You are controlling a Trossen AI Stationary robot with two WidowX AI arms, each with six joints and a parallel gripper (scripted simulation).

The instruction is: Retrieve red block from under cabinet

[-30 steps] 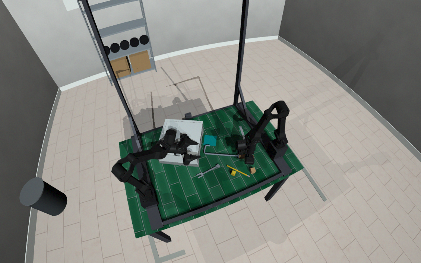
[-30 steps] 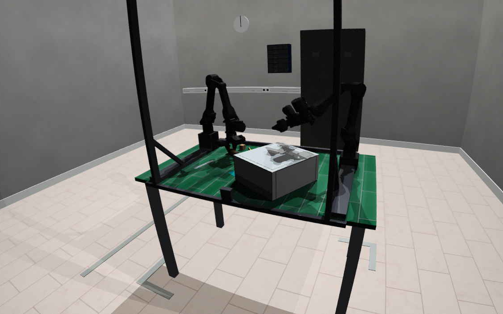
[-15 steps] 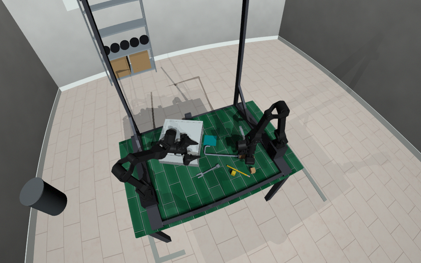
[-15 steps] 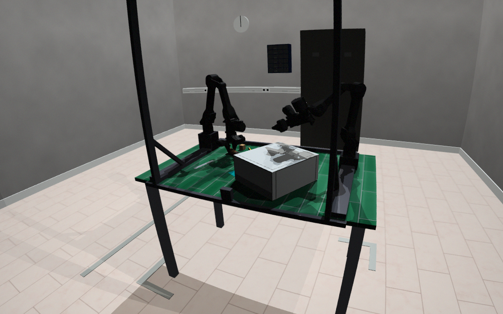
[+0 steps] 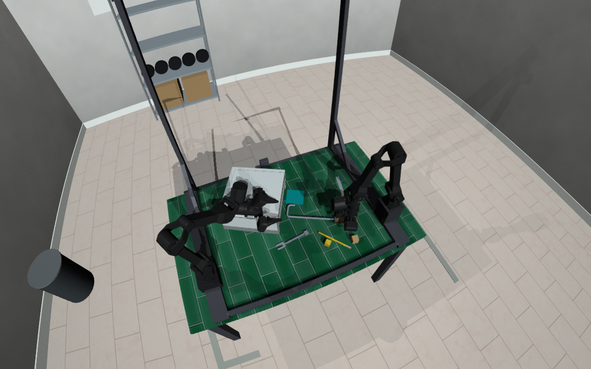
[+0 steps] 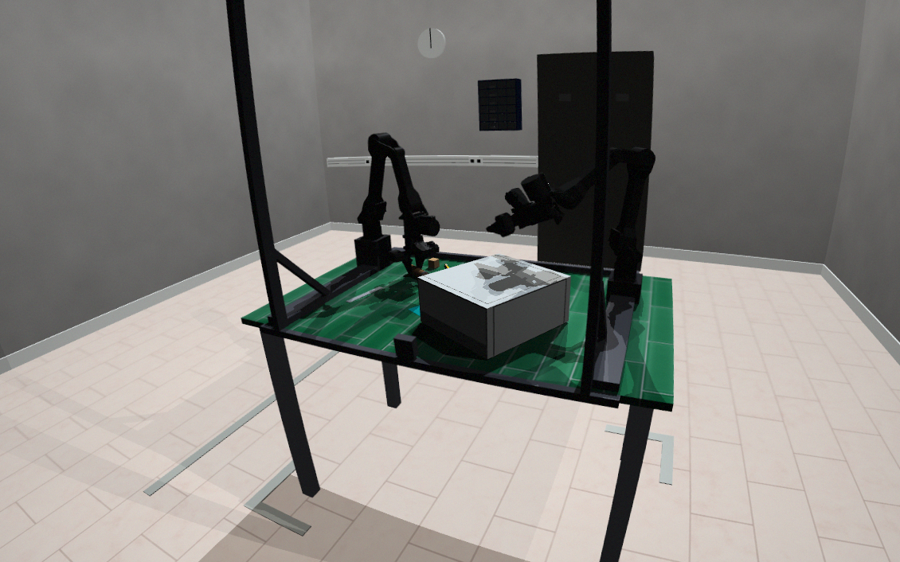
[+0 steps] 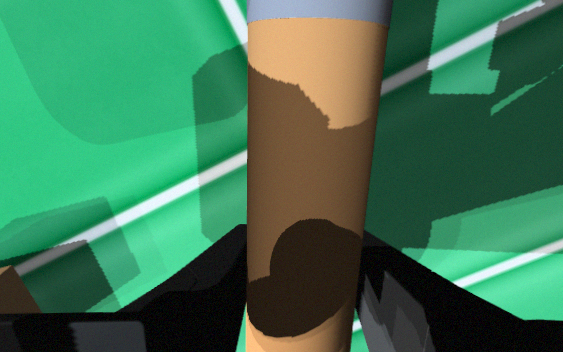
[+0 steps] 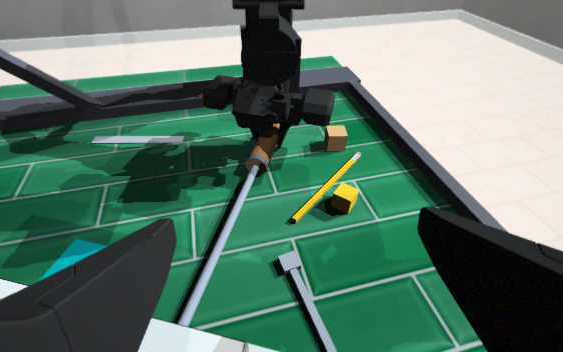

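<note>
Now: the teal square 250 mm behind my left hand, 190 mm to the right of it and 40 mm below it. From my left hand the other things lie so: hook tool: 100 mm behind, 110 mm to the right, 20 mm below; brown cube: 110 mm ahead, 20 mm to the right, 20 mm below; pencil: 70 mm ahead, 110 mm to the right, 30 mm below.
</note>
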